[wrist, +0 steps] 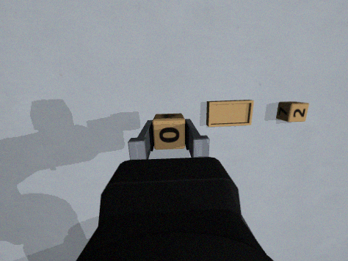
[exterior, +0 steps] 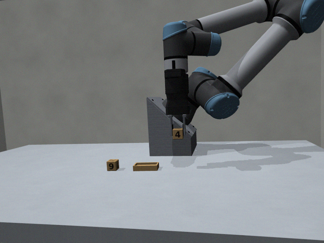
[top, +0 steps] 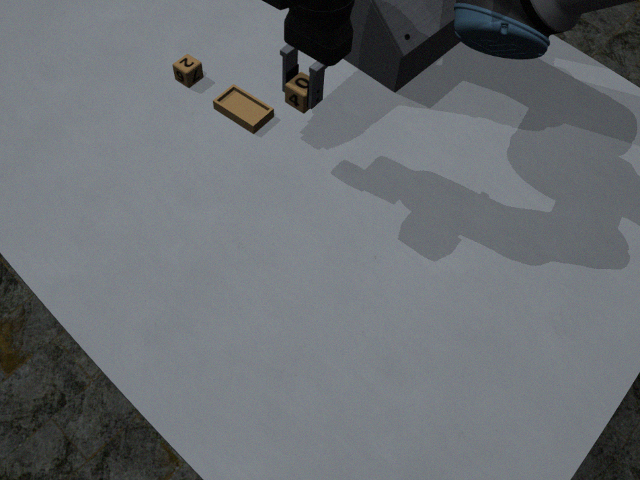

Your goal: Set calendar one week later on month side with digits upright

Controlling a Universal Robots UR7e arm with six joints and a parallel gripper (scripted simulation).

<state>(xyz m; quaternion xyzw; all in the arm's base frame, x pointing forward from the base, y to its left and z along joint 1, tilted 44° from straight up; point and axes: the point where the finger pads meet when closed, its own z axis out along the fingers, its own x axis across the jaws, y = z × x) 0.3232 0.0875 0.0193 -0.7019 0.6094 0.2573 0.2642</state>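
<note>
Right now my hand is 120 mm above the wooden tray, 110 mm to the left of it and 10 mm short of it.
</note>
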